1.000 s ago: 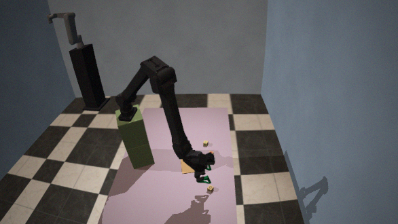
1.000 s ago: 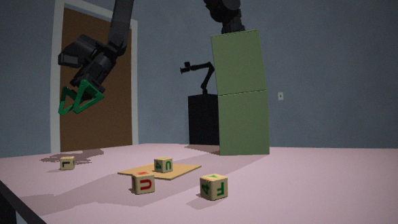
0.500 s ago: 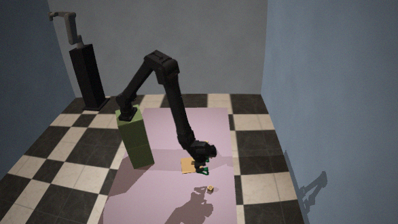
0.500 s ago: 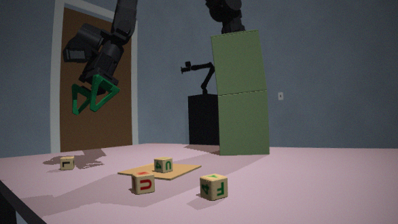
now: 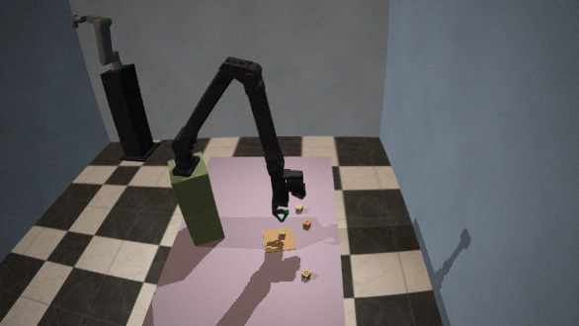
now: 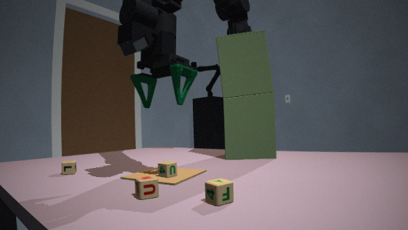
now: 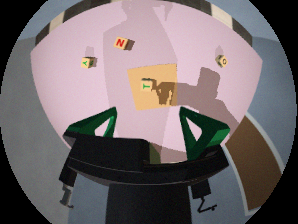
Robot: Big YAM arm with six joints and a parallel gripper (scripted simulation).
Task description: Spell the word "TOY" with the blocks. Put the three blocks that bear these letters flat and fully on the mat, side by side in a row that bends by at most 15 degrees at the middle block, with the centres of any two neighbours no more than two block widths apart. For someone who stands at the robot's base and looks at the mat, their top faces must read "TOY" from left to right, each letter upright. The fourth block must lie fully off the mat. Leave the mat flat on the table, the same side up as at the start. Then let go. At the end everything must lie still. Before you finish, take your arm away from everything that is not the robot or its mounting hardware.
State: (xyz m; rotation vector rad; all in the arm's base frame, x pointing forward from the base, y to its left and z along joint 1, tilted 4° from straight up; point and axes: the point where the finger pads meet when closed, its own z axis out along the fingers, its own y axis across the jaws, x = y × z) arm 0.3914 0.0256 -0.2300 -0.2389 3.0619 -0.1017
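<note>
Now: hand 16 cm above the tan mat, 2 cm to the left of it and 2 cm past it. From my hand the other things lie so: letter block 19 cm to the left, 15 cm below, 5 cm ahead; then black-lettered block 22 cm to the right, 15 cm below, 13 cm ahead.
</note>
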